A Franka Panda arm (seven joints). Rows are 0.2 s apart.
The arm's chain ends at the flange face. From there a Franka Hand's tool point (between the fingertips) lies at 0.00 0.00 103.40 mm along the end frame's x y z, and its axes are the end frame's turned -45 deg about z.
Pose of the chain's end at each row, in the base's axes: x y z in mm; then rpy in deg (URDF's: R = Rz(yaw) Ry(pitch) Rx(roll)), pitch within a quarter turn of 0, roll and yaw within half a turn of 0:
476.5 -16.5 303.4 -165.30 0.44 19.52
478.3 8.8 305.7 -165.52 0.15 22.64
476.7 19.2 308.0 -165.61 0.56 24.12
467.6 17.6 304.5 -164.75 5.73 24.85
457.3 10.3 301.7 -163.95 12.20 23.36
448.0 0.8 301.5 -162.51 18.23 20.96
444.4 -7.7 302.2 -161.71 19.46 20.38
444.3 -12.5 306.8 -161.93 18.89 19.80
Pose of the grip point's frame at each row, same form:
467.0 8.0 203.4 -169.18 -10.02 63.51
468.1 32.6 205.6 -169.55 -10.08 66.70
465.3 42.3 207.8 -169.32 -9.72 68.14
447.1 38.1 205.2 -165.09 -6.57 68.22
426.7 28.2 204.6 -160.07 -2.39 66.21
408.1 18.8 207.8 -154.97 1.11 63.38
402.4 11.3 209.6 -153.58 1.51 62.57
403.5 6.9 213.8 -154.12 1.23 62.05

